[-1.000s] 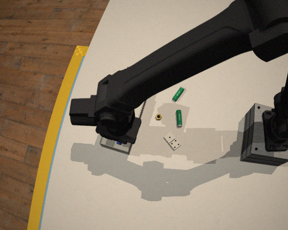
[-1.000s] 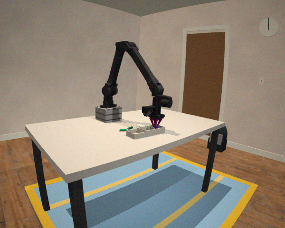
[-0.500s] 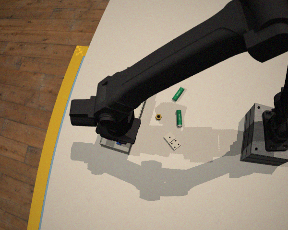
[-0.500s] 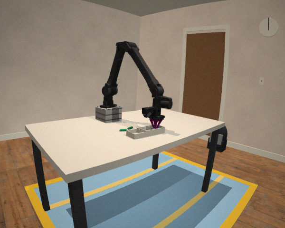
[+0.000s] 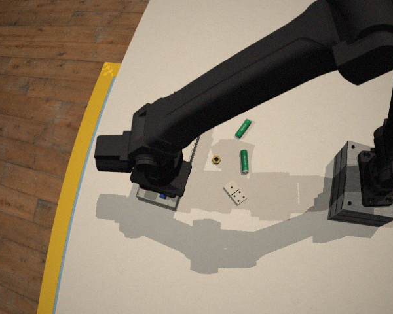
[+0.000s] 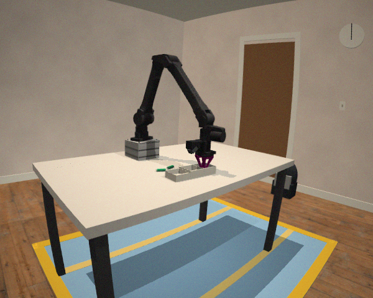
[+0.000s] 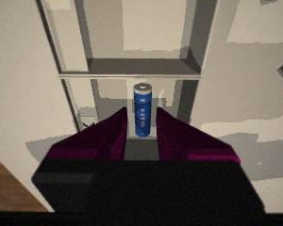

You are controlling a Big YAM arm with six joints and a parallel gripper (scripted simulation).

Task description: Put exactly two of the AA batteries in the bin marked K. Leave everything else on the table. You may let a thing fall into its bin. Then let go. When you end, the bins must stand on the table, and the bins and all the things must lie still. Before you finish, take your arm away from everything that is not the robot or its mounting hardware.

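Now: the blue AA battery 1 cm below my hand. From my hand the other things lie so: brass hex nut (10 cm behind, 6 cm to the right, 2 cm below); white domino (15 cm behind, 2 cm below, 1 cm to the left); bin (8 cm to the right, 1 cm below, 1 cm behind).
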